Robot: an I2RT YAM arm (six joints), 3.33 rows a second.
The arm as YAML. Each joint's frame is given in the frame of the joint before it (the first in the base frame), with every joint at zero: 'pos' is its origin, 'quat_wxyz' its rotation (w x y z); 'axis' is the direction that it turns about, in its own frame. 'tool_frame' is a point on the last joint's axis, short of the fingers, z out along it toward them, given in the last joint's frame.
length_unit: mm
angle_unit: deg
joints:
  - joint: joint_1
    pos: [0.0, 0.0, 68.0]
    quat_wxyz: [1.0, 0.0, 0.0, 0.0]
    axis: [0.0, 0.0, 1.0]
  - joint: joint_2
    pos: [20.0, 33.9, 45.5]
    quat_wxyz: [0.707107, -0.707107, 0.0, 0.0]
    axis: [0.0, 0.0, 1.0]
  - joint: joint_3
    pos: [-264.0, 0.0, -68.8]
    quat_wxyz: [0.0, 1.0, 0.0, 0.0]
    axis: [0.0, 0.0, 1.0]
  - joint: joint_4
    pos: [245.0, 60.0, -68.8]
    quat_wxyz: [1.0, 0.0, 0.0, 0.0]
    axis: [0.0, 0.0, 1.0]
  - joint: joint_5
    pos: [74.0, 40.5, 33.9]
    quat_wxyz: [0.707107, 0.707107, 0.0, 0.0]
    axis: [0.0, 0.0, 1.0]
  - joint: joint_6
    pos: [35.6, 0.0, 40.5]
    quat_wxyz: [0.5, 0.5, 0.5, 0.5]
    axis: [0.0, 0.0, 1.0]
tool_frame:
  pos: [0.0, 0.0, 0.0]
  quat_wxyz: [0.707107, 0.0, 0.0, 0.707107]
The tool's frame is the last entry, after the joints.
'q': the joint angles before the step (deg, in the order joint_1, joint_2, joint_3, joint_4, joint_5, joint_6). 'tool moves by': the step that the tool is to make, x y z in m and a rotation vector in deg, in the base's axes. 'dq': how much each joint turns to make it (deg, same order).
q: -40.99, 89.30, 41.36, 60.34, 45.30, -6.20
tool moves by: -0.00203, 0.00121, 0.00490, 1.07, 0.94, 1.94
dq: -0.24, -2.02, 0.27, -4.29, -2.10, 0.86
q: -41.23, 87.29, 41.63, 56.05, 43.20, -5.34
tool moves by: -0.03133, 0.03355, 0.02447, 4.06, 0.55, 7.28
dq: 0.30, -16.25, -3.92, -18.41, -6.58, 4.65
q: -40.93, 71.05, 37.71, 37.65, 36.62, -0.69
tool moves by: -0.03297, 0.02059, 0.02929, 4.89, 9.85, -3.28
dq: -1.22, -12.29, 3.59, -24.28, 2.05, -3.63
